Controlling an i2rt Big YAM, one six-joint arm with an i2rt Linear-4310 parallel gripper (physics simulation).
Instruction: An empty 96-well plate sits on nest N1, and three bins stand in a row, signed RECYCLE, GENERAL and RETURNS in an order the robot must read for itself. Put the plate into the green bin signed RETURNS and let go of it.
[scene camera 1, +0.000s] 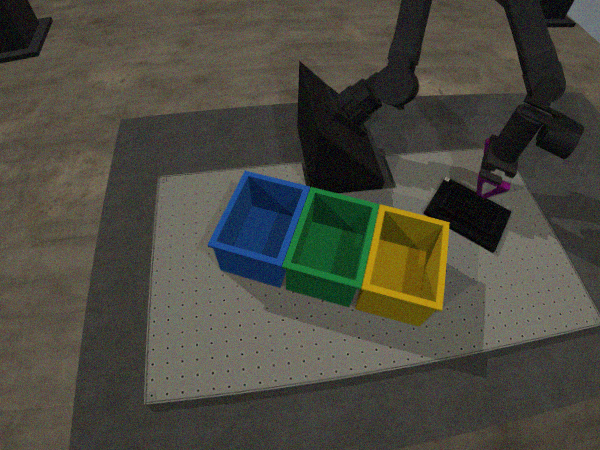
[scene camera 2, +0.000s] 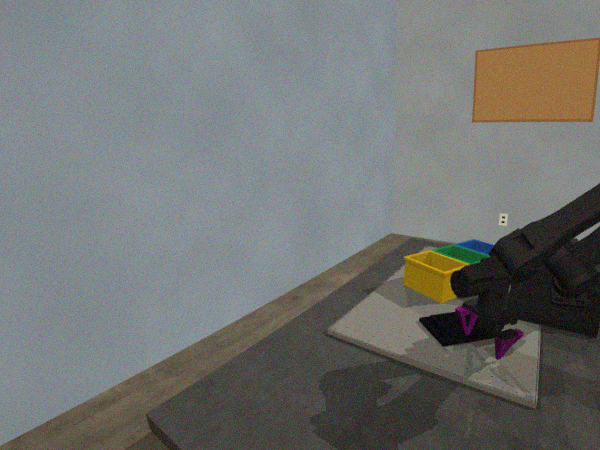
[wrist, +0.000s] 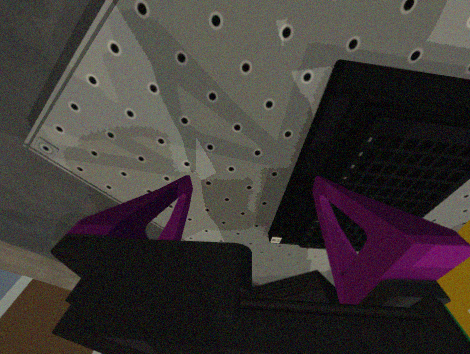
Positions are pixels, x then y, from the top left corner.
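Labels:
I see my gripper in scene camera 1 (481, 184), and a black 96-well plate shows there as well. My gripper shows in scene camera 2 too, and I find the black 96-well plate in scene camera 2 (449, 324). The wrist view shows me both my gripper and the black 96-well plate. On my gripper, (wrist: 119, 266) and (scene camera 2: 491, 329) are the same spot. On the black 96-well plate, (wrist: 403, 158) and (scene camera 1: 490, 214) are the same spot.

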